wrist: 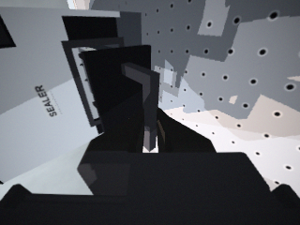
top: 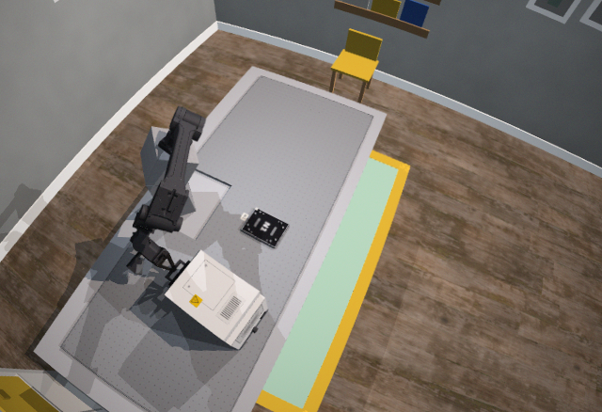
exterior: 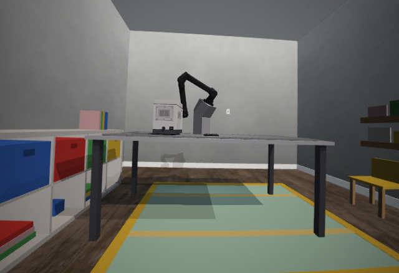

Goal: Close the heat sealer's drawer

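The dark sealer drawer lies 11 cm ahead of my hand, 1 cm to the right of it and 1 cm below it.
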